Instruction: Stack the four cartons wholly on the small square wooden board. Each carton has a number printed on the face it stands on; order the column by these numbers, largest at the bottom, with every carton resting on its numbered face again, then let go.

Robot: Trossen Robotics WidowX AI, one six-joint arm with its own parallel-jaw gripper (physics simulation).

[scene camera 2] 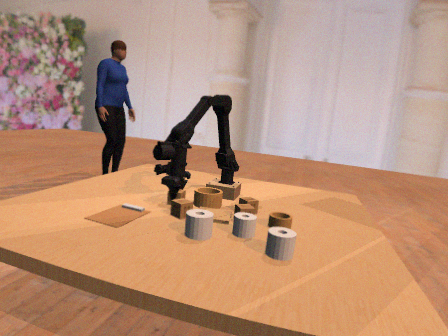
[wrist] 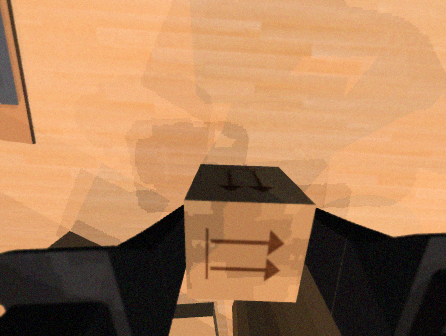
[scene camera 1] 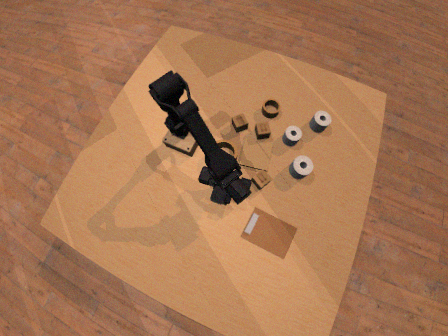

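Pixels of known places: gripper, between the fingertips: point(wrist: 239, 205); arm's base, origin of its link: point(scene camera 2: 226, 182) point(scene camera 1: 181, 130).
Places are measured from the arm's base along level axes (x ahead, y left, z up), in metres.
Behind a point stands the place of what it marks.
My gripper point(scene camera 2: 173, 196) @[x 0.268, y -0.133, z -0.039 m] point(wrist: 239, 205) @[x 0.268, y -0.133, z -0.039 m] is shut on a carton point(wrist: 250, 250) @[x 0.266, y -0.131, z -0.002 m], its fingers at two opposite sides; a double-arrow mark faces the wrist camera. This carton is low at the table; whether it touches is unclear. A second carton point(scene camera 1: 261, 179) @[x 0.387, y -0.059, z -0.003 m] point(scene camera 2: 181, 208) @[x 0.421, y -0.041, z -0.018 m] point(wrist: 75, 240) @[x 0.390, y -0.086, z -0.052 m] stands near the board's corner. A third carton point(scene camera 1: 240, 123) @[x 0.217, y 0.132, z -0.003 m] and a fourth carton point(scene camera 1: 263, 131) @[x 0.320, y 0.136, z -0.003 m] point(scene camera 2: 245, 209) @[x 0.341, y 0.160, z -0.006 m] stand close together on the board's other side. The small square wooden board point(scene camera 1: 256, 154) @[x 0.329, y 0.045, z -0.045 m] point(scene camera 2: 222, 217) @[x 0.356, y 0.086, z -0.045 m] point(wrist: 192, 326) @[x 0.297, y -0.010, z -0.045 m] lies flat among them. The numbered faces are hidden.
A large wooden ring point(scene camera 2: 208, 201) @[x 0.258, y 0.001, z -0.026 m] point(wrist: 270, 322) @[x 0.243, y -0.061, z -0.019 m] stands beside the board and close to the held carton. A smaller ring point(scene camera 2: 280, 222) @[x 0.348, y 0.283, z -0.028 m] stands farther off. Three white rolls point(scene camera 1: 320, 126) @[x 0.539, y 0.264, z -0.004 m] point(scene camera 1: 292, 139) @[x 0.443, y 0.148, z 0.003 m] point(scene camera 1: 301, 173) @[x 0.521, y 0.021, z 0.012 m] stand beyond the cartons. A brown sheet point(scene camera 1: 272, 235) @[x 0.512, y -0.235, z -0.054 m] point(scene camera 2: 117, 217) @[x 0.525, y -0.219, z -0.055 m] bears a white bar point(scene camera 1: 251, 223) @[x 0.419, y -0.226, z -0.045 m].
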